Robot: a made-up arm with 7 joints. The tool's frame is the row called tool. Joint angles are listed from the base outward.
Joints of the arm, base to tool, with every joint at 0 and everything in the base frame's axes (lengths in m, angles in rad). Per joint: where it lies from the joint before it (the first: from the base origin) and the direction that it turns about. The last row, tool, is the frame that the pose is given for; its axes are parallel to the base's.
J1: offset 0 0 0 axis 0 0.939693 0.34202
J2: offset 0 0 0 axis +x
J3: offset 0 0 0 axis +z
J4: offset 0.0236 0 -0.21 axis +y
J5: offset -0.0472 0 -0.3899 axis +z
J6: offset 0 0 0 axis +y
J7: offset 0 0 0 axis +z
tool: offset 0 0 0
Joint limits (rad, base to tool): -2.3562..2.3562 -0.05..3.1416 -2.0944..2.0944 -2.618..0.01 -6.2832..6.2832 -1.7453..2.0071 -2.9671..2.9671
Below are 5 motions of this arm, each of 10 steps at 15 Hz.
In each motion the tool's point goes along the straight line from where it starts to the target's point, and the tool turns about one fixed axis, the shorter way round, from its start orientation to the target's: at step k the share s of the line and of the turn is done. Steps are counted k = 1, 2, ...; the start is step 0. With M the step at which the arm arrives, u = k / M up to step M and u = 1 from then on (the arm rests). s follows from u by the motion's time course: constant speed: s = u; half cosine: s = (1 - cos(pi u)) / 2; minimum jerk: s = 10 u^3 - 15 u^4 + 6 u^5.
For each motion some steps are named. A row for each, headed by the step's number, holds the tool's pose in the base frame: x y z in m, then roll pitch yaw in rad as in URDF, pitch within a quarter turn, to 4 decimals.
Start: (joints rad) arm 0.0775 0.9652 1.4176 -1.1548 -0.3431 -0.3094 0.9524
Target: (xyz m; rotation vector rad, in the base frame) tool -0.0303 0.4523 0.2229 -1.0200 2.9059 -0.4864
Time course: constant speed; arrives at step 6
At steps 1, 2, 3, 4, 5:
1: 0.0324 0.5272 0.0838 -2.8831 -0.6539 -2.3518
2: 0.0199 0.5122 0.1116 -2.8660 -0.5396 -2.3828
3: 0.0073 0.4973 0.1395 -2.8538 -0.4250 -2.4098
4: -0.0052 0.4823 0.1673 -2.8454 -0.3102 -2.4342
5: -0.0178 0.4673 0.1951 -2.8401 -0.1952 -2.4570

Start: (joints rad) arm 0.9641 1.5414 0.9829 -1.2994 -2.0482 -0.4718 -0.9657
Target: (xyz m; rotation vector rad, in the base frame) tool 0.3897 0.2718 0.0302 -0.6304 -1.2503 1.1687
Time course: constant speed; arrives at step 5
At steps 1, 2, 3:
1: 0.2848 0.4175 0.0688 -1.3158 -0.0666 2.2619
2: 0.3110 0.3811 0.0591 -1.3259 -0.1501 2.1209
3: 0.3372 0.3447 0.0495 -1.3239 -0.2342 1.9785

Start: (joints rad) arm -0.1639 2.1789 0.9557 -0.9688 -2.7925 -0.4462 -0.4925
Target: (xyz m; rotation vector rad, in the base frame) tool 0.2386 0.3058 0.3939 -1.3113 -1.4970 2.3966
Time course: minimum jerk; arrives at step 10
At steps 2, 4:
2: 0.1274 0.2329 0.4987 -2.5131 0.2941 2.1696
4: 0.1580 0.2530 0.4698 -2.2297 0.4371 2.2132

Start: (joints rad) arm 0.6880 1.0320 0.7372 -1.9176 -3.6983 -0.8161 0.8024
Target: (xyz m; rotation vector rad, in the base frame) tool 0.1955 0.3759 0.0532 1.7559 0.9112 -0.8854
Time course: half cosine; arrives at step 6
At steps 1, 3, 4, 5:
1: 0.2760 0.3201 -0.0190 -1.9979 0.7940 2.3448
3: 0.2387 0.3460 0.0145 -2.6540 1.1803 1.7474
4: 0.2171 0.3610 0.0338 2.8017 1.2126 0.9520
5: 0.2013 0.3719 0.0480 2.3299 1.1016 0.5038

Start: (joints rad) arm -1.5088 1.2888 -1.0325 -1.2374 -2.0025 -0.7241 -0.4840
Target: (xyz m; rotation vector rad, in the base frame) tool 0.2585 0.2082 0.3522 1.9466 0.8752 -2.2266
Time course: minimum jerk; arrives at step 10
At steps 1, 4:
1: 0.4955 0.0564 0.1944 -1.2570 0.5015 1.7381
4: 0.4217 0.1037 0.2436 -1.3448 0.7082 1.8556

